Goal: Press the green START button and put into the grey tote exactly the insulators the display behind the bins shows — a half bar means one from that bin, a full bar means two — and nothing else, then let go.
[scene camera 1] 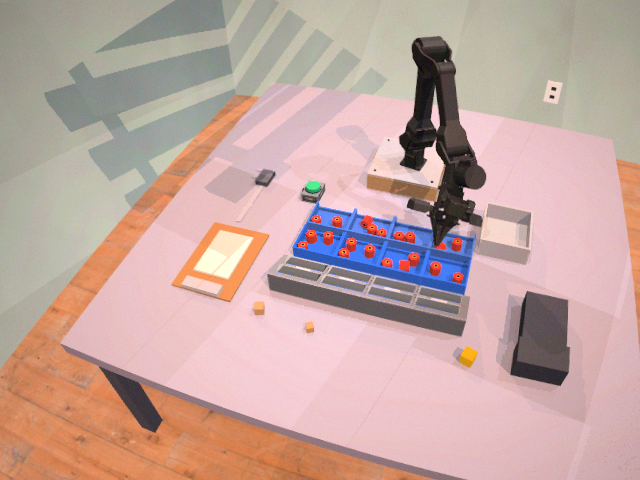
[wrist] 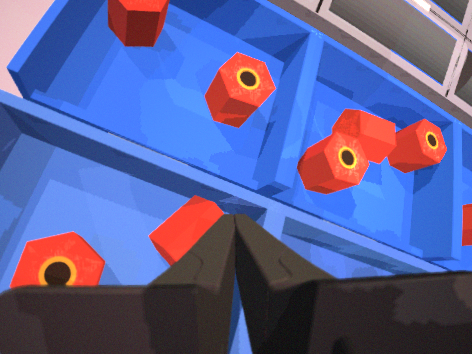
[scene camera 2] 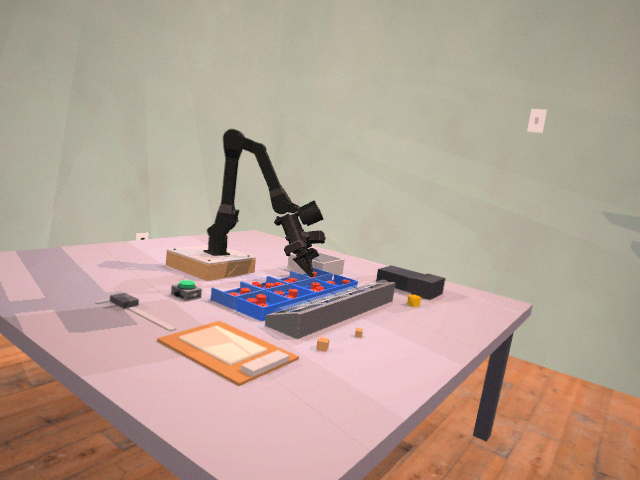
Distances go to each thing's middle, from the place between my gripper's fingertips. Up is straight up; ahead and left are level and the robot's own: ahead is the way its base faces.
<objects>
Right now the grey tote (scene camera 1: 506, 233) is 150 mm to the left of my hand, 140 mm behind it and 10 mm below it. The rest, counted from my hand: dark box (scene camera 1: 541, 354) (310 mm to the left, 150 mm ahead).
</objects>
